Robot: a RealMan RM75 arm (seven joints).
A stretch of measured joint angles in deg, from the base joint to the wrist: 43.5, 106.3, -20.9, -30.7, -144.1, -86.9, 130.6; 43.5, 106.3, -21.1, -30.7, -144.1, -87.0, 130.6; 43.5, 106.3, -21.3, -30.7, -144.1, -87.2, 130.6; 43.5, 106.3, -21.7, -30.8, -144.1, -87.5, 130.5; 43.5, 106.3, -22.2, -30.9, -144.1, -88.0, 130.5; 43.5, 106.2, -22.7, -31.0, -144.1, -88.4, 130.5; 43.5, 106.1, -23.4, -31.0, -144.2, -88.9, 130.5; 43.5, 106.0, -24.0, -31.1, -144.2, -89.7, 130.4; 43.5, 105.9, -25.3, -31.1, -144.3, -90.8, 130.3; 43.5, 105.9, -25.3, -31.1, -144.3, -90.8, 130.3; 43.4, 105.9, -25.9, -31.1, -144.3, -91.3, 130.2; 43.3, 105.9, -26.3, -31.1, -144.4, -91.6, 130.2; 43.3, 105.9, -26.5, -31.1, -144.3, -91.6, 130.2; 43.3, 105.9, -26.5, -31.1, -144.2, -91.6, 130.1; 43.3, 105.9, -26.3, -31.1, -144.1, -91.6, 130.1
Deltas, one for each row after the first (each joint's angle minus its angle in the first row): 0.0, 0.0, -0.2, 0.0, 0.0, -0.1, 0.0; 0.0, 0.0, -0.4, 0.0, 0.0, -0.3, 0.0; 0.0, 0.0, -0.8, -0.1, 0.0, -0.6, -0.1; 0.0, 0.0, -1.3, -0.2, 0.0, -1.1, -0.1; 0.0, -0.1, -1.8, -0.3, 0.0, -1.5, -0.1; 0.0, -0.2, -2.5, -0.3, -0.1, -2.0, -0.1; 0.0, -0.3, -3.1, -0.4, -0.1, -2.8, -0.2; 0.0, -0.4, -4.4, -0.4, -0.2, -3.9, -0.3; 0.0, -0.4, -4.4, -0.4, -0.2, -3.9, -0.3; -0.1, -0.4, -5.0, -0.4, -0.2, -4.4, -0.4; -0.2, -0.4, -5.4, -0.4, -0.3, -4.7, -0.4; -0.2, -0.4, -5.6, -0.4, -0.2, -4.7, -0.4; -0.2, -0.4, -5.6, -0.4, -0.1, -4.7, -0.5; -0.2, -0.4, -5.4, -0.4, 0.0, -4.7, -0.5
